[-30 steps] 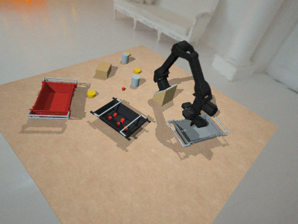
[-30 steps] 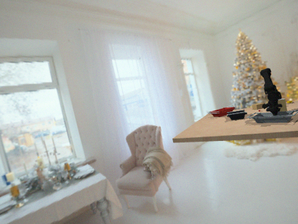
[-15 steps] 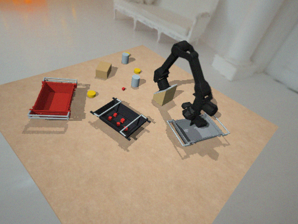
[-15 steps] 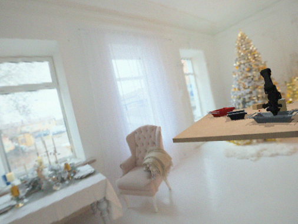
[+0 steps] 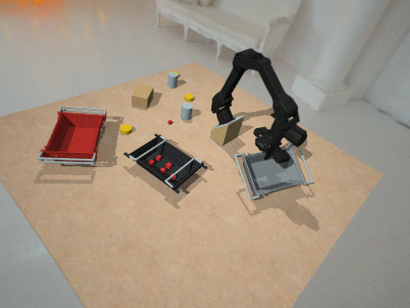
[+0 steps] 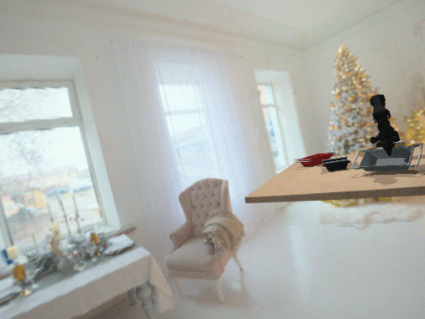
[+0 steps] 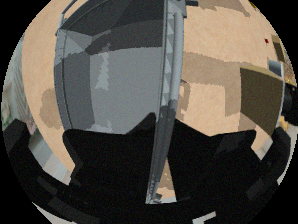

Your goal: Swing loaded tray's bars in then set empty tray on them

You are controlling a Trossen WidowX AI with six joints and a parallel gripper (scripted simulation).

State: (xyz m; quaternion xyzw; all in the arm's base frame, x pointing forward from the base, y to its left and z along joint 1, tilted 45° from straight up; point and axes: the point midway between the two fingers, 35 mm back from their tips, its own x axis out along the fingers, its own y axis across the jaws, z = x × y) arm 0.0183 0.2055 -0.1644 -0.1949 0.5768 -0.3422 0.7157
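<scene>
Now: the grey tray 20 mm ahead of my gripper tip and 70 mm to the left of it. The rest, counted from my gripper tip: cardboard box 170 mm ahead, 690 mm to the right, 50 mm below; small red block 150 mm ahead, 470 mm to the right, 70 mm below.
</scene>
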